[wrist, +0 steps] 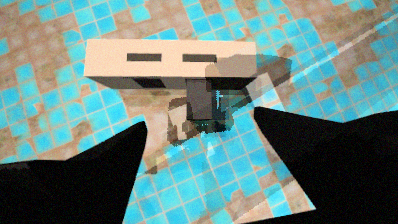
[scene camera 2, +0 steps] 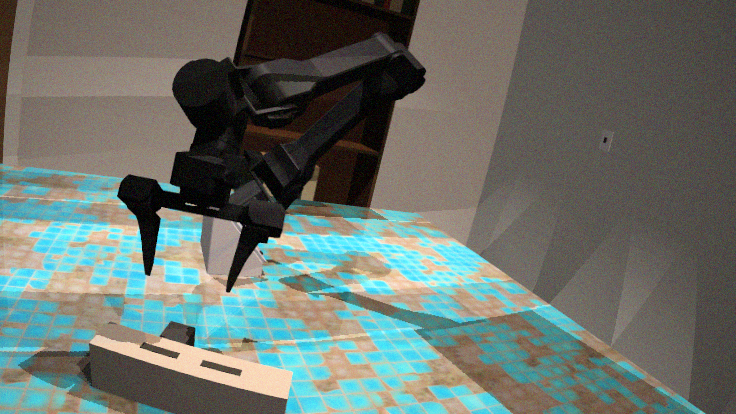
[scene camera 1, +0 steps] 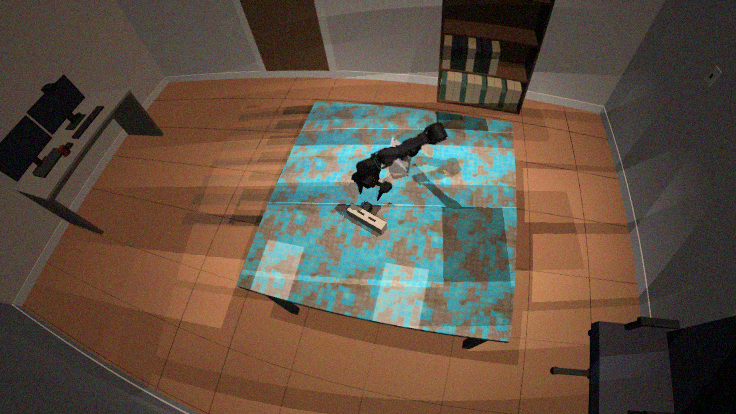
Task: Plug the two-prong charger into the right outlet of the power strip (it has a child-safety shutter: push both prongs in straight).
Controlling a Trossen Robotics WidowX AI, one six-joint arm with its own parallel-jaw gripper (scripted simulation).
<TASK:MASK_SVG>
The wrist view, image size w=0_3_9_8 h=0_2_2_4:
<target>gripper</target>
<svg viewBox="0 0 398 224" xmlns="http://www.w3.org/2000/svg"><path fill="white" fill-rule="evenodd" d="M145 122L137 122L104 142L100 142L70 159L25 160L0 164L0 224L122 224L145 149L148 133ZM254 108L254 119L265 139L282 159L286 168L294 179L298 181L301 189L317 209L239 224L398 224L398 110L375 113L349 122L340 123L261 106Z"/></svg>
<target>two-prong charger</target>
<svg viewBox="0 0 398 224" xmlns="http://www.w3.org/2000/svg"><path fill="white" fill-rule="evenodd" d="M186 79L186 119L211 120L211 80Z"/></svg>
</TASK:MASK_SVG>
